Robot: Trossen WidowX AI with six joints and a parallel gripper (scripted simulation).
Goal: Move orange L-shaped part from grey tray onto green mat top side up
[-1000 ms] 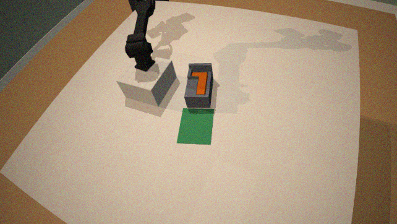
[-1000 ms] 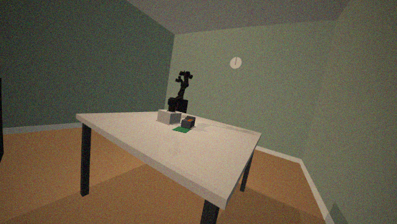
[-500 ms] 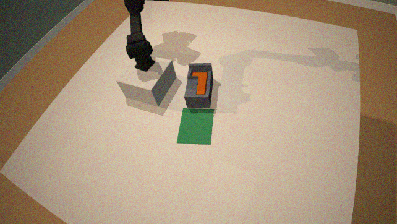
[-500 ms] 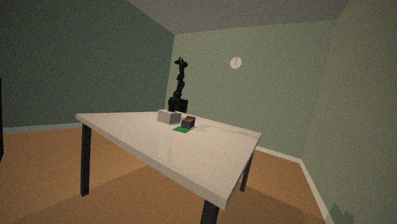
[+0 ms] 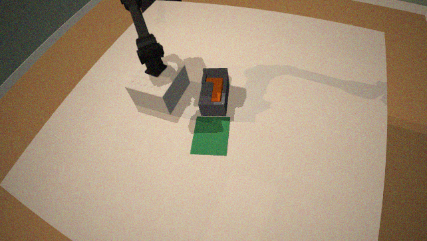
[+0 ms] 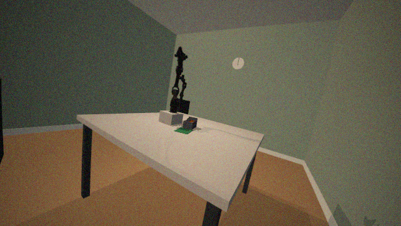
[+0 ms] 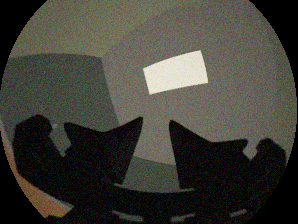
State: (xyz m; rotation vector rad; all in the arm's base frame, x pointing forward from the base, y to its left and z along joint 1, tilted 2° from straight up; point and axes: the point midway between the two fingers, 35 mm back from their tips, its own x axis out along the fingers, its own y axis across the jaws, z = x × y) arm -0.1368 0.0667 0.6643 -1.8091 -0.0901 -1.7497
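My gripper tip is now 750 mm above the orange L-shaped part, 340 mm short of it and 30 mm to the left of it. The rest, counted from my gripper tip: green mat (810 mm below, 410 mm ahead, 180 mm to the right).
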